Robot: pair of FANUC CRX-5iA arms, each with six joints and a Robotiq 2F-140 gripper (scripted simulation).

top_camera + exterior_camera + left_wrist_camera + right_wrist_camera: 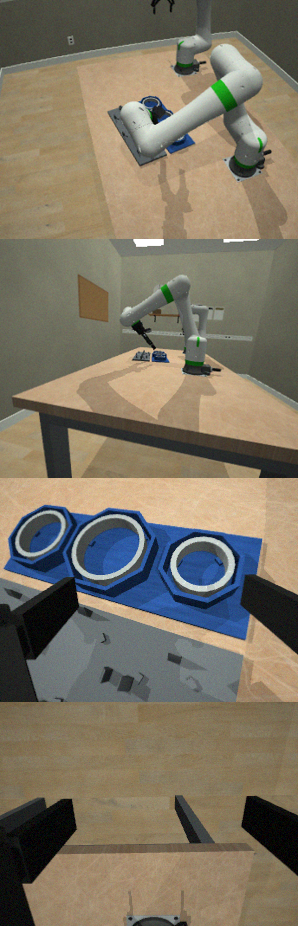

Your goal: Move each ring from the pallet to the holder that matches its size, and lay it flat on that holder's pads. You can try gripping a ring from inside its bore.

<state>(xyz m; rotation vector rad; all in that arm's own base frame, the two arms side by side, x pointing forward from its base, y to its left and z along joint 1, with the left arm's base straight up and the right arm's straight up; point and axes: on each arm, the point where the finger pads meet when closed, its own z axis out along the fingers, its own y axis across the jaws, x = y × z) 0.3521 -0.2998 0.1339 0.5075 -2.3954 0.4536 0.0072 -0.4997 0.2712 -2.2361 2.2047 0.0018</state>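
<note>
The small ring is 11 cm below my left hand and 9 cm behind it. Round my left hand: grey holder board: 13 cm below, 12 cm ahead, 11 cm to the right; then blue pallet: 15 cm to the right, 12 cm below, 6 cm behind.
</note>
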